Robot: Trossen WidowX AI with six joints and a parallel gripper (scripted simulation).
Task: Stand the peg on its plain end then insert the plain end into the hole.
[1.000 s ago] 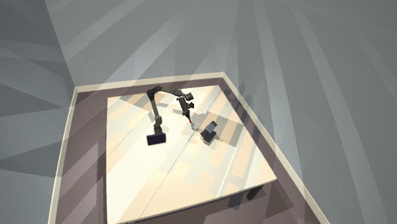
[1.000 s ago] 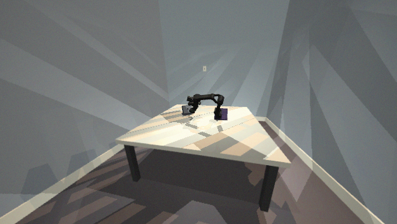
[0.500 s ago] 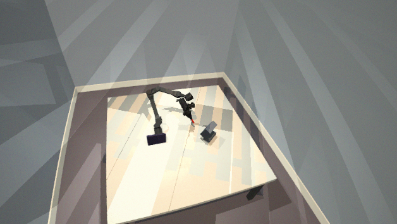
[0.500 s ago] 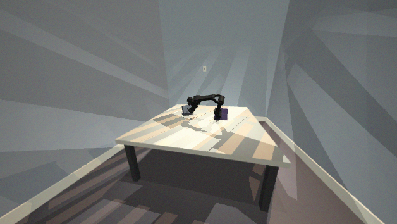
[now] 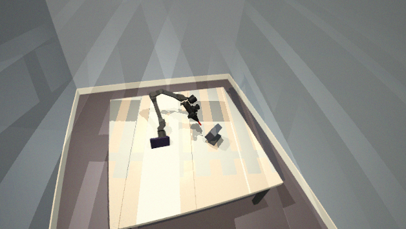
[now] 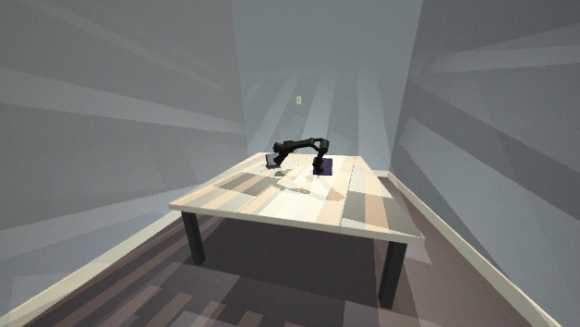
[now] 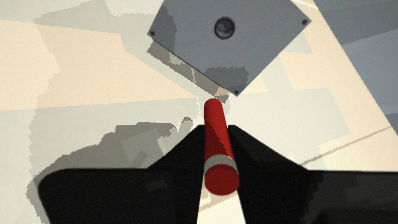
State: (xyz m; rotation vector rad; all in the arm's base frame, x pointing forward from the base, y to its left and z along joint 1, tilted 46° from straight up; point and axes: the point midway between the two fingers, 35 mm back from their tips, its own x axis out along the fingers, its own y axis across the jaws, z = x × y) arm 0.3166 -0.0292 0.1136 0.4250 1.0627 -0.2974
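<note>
My gripper tip is 110 mm to the left of the sloped panel, 110 mm short of it and 40 mm above it. Also, from my gripper tip: red peg (10 mm to the left, 10 mm behind, 10 mm above).
</note>
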